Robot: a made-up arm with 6 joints. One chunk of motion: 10 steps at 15 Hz.
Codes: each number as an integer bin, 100 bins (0 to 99) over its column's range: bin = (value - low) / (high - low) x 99, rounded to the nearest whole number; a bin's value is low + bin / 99 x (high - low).
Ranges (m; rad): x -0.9..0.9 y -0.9..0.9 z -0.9..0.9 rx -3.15..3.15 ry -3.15..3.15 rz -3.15..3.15
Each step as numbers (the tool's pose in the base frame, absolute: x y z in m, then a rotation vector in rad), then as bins.
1 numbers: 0.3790 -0.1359 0.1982 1.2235 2.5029 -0.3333
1 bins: 70 42 60 69 89 44
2 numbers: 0.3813 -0.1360 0.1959 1.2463 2.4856 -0.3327
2 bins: 70 42 60 69 89 44
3 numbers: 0.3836 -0.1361 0.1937 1.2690 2.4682 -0.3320
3 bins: 71 42 60 69 88 44
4 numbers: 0.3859 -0.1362 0.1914 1.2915 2.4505 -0.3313
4 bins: 71 42 60 70 88 44
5 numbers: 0.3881 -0.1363 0.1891 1.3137 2.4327 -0.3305
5 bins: 71 42 60 70 88 44
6 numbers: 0.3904 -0.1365 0.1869 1.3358 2.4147 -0.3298
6 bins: 71 42 60 70 87 44
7 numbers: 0.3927 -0.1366 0.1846 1.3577 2.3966 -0.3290
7 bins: 71 42 60 71 87 44
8 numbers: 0.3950 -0.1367 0.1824 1.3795 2.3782 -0.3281
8 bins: 71 42 60 71 87 44
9 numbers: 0.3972 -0.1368 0.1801 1.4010 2.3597 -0.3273
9 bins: 71 42 59 72 87 44
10 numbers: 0.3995 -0.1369 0.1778 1.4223 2.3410 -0.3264
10 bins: 71 42 59 72 86 44
